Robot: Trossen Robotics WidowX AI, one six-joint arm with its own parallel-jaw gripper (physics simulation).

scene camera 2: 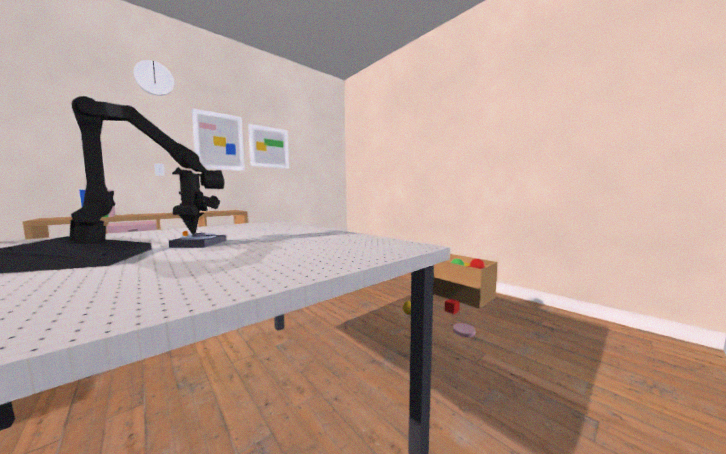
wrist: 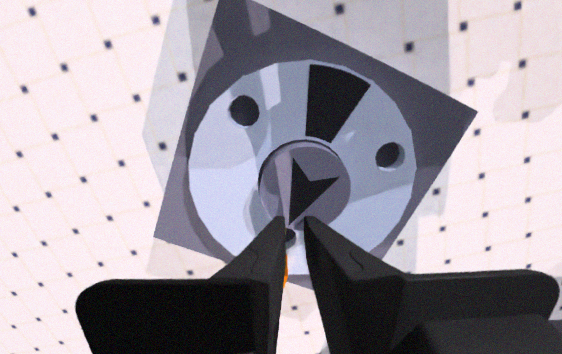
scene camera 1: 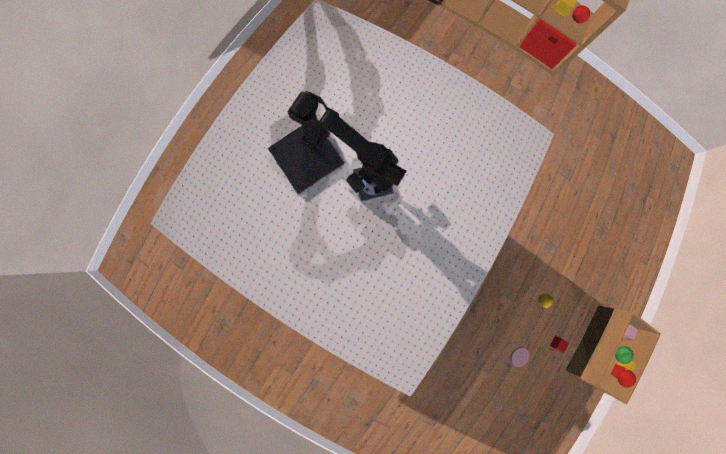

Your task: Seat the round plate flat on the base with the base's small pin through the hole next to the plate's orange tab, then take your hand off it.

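Places are measured from the arm's base along level axes (x up, y ahead, z left), in millimetres.
Pixels of known places: gripper, between the fingertips: (scene camera 2: 193, 233) (wrist: 294, 225); arm's base, origin of its link: (scene camera 2: 86, 241) (scene camera 1: 313, 140).
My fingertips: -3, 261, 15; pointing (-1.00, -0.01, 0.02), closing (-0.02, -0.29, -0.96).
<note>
Ahead of a thing's pixels: the offset from my fingertips to its top centre, as dx, dy, dz. "*": to the spot under its first point. Level surfaces: height alone.
The round pale plate @(+7, +15, -9) (scene camera 1: 368, 186) (scene camera 2: 211, 236) (wrist: 220, 150) lies over the dark square base @(+0, +15, -9) (scene camera 1: 374, 196) (scene camera 2: 187, 242) (wrist: 445, 115), around its central hub @(* +0, +25, -22) (wrist: 327, 160). I cannot tell whether it sits fully flat. The orange tab @(+7, -23, +17) (scene camera 2: 185, 233) (wrist: 285, 270) is mostly behind the left finger in the wrist view. The hole @(* -15, -16, +6) (wrist: 290, 237) beside the tab is partly covered by the fingertips; the small pin does not show. My gripper (scene camera 2: 193, 233) (wrist: 294, 225) is shut to a narrow gap with nothing between the fingers. Its tips are low over the plate, between hub and tab.
The black arm mount (scene camera 1: 305, 160) (scene camera 2: 74, 254) stands on the perforated white table @(dx -39) (scene camera 1: 240, 214) (scene camera 2: 267, 267), close to the base. A toy box (scene camera 1: 605, 342) (scene camera 2: 487, 286) and shelf (scene camera 1: 476, 10) stand beyond the table. A yellow ball (scene camera 1: 545, 300) lies on the floor.
</note>
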